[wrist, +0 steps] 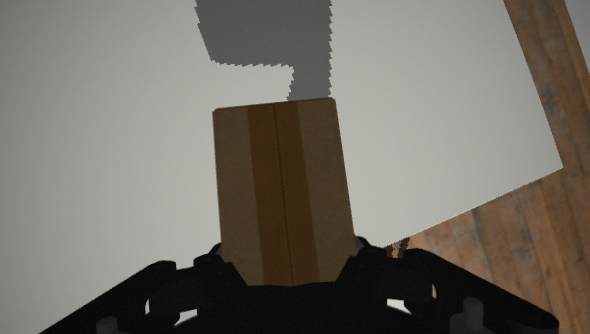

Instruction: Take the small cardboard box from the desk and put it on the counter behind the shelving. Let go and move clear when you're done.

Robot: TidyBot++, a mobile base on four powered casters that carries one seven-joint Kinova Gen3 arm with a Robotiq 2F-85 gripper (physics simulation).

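Places are measured from the arm's base along level axes (x back, y left, z down), in millimetres.
Pixels of known places: gripper, fingertip midpoint: point(290, 247).
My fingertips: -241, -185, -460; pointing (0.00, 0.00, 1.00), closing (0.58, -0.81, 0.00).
Note:
Behind a point stands the place of what it marks, as x, y, z.
The small cardboard box point(282, 195) {-273, -206, -502}, brown with a darker tape strip down its middle, is between the fingers of my gripper point(290, 247) {-241, -185, -460} in the wrist view. The gripper is shut on it, with a finger against each side near the box's lower end. The box is slightly tilted in the view. Its lower end is partly hidden by the gripper. A pale desk top point(450, 125) {-198, -391, -324} lies below the box, and the box appears to be above it. The counter and the shelving do not show in this view.
The desk's corner and edge show at the right. Beyond them is a brown wooden plank floor point(495, 240) {510, -684, 396}, at the right and lower right. A grey shadow falls on the pale surface above the box in the view. A pale strip shows at the upper right corner.

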